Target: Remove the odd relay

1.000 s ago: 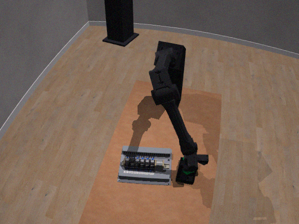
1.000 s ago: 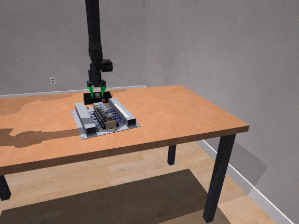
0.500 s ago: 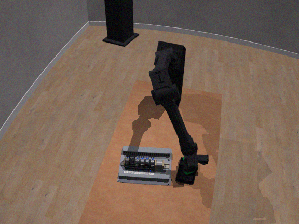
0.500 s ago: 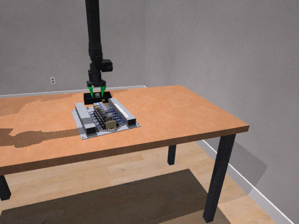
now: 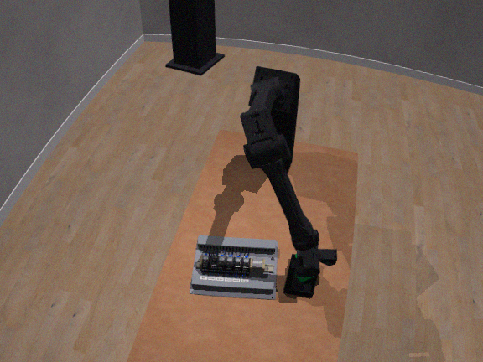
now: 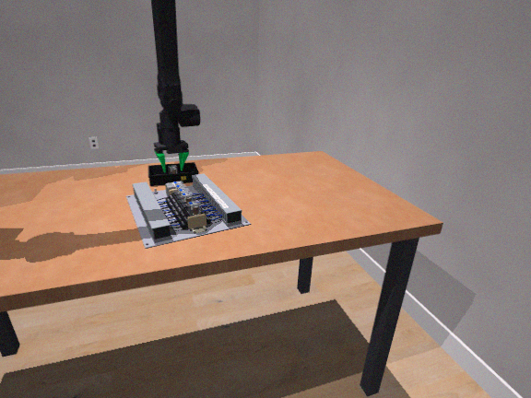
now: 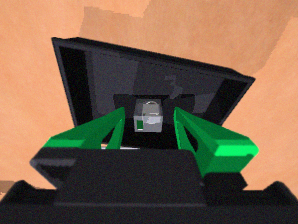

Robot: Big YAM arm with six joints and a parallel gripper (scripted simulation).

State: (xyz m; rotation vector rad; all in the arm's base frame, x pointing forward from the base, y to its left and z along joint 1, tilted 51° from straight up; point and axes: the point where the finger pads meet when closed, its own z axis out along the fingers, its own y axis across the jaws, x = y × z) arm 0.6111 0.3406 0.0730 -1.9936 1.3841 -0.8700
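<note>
My gripper is now 10 mm above the grey relay. Also, from my hand: black tray: 20 mm below.
</note>
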